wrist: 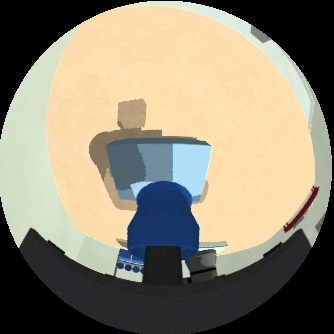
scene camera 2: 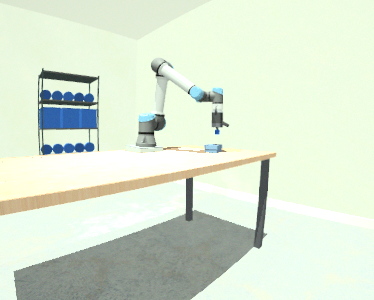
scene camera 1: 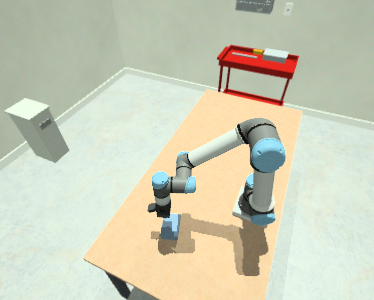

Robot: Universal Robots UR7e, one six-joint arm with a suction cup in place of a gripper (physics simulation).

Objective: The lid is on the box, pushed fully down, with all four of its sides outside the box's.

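Places are measured from the arm's base along level axes (x right, y down, z ahead), in millimetres.
Pixels of known places: hand, tool point: point(wrist: 163, 203) point(scene camera 2: 217, 134); arm's base, link origin: point(wrist: 199, 254) point(scene camera 2: 146, 145).
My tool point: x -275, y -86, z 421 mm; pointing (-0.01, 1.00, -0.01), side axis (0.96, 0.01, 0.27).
Note:
Ahead of a thing's pixels: the offset from my tool point to its top centre. Level surfaces: height alone.
The blue lid {dy +71, dx -3, dz -29 mm} point(scene camera 1: 173, 222) point(scene camera 2: 213, 146) point(wrist: 192, 162) lies level on the blue box {dy +74, dx -4, dz -29 mm} point(scene camera 2: 213, 150), which stands on the table. In scene camera 2, the lid's edge stands out a little past the box below it. In the wrist view, the lid's top shows lit and shaded parts, and the suction cup hides part of its near edge. How far down the lid sits, and whether all four sides are outside the box's, I cannot tell. My gripper point(scene camera 1: 164, 215) point(scene camera 2: 217, 132) point(wrist: 164, 192), a dark blue suction cup, is open and hangs above the lid, with a visible gap and nothing on it.
The wooden table {dy +121 mm} point(scene camera 1: 200, 130) point(scene camera 2: 125, 167) point(wrist: 240, 100) carries the arm's base point(scene camera 1: 245, 207) point(scene camera 2: 145, 145). A red cart point(scene camera 1: 257, 64) stands beyond the table's far end. A grey cabinet point(scene camera 1: 42, 132) stands on the floor at the left. A shelf rack point(scene camera 2: 69, 77) stands behind the arm.

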